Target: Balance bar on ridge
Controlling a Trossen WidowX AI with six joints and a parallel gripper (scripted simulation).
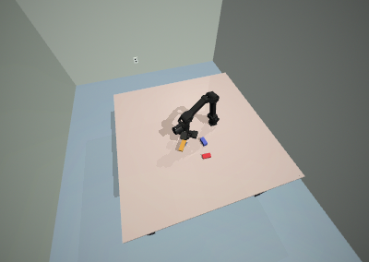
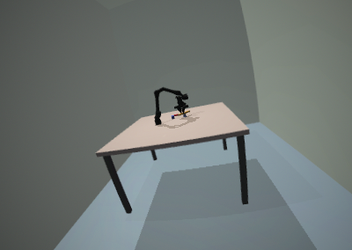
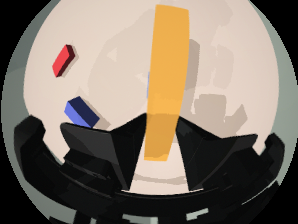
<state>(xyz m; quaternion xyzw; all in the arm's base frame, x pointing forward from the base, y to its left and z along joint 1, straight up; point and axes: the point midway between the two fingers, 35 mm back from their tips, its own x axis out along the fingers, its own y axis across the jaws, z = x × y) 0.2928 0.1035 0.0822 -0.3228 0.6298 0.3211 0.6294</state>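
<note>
Right now my gripper tip is 2 cm to the right of the orange bar and 2 cm short of it. From my gripper tip the other things lie so: red block: 19 cm to the left, 11 cm behind, 4 cm below; then blue block: 14 cm behind, 6 cm to the left, 3 cm below.
</note>
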